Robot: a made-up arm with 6 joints.
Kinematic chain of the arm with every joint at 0, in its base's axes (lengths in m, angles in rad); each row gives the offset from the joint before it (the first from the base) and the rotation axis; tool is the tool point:
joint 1: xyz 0 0 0.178 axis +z
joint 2: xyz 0 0.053 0 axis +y
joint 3: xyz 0 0 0.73 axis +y
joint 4: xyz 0 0 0.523 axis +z
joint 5: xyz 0 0 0 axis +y
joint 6: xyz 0 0 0.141 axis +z
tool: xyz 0 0 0
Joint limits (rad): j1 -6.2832..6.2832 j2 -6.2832..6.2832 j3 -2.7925..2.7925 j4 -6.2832..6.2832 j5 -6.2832..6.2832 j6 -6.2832..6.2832
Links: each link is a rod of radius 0.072 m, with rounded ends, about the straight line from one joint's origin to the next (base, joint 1, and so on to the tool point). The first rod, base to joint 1, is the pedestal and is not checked.
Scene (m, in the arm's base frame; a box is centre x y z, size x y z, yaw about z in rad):
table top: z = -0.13
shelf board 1: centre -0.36 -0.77 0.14 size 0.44 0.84 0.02 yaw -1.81
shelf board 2: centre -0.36 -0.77 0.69 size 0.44 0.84 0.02 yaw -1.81
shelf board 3: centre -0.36 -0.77 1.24 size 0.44 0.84 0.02 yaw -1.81
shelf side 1: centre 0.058 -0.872 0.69 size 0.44 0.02 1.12 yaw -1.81
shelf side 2: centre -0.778 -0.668 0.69 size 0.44 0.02 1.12 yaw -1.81
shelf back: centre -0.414 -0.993 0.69 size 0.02 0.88 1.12 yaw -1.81
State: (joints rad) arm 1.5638 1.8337 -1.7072 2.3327 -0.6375 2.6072
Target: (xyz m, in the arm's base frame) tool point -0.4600 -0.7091 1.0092
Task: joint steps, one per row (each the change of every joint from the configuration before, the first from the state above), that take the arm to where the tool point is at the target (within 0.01 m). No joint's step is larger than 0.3 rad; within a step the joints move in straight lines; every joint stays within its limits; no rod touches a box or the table.
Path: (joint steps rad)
1: -0.0501 -0.2621 0.0117 0.0065 0.1195 -0.0376
2: -0.0502 -0.2620 0.0118 0.0065 0.1195 -0.0376
3: -0.0501 -0.2621 0.0117 0.0065 0.1194 -0.0376
4: -0.0501 -0.2620 0.0117 0.0065 0.1195 -0.0376
5: -0.0502 -0.2621 0.0117 0.0066 0.1195 -0.0376
6: -0.0501 -0.2620 0.0118 0.0065 0.1195 -0.0377
7: -0.1254 -0.2733 0.2433 0.0184 -0.2512 0.1129
8: -0.1254 -0.2732 0.2434 0.0184 -0.2512 0.1128

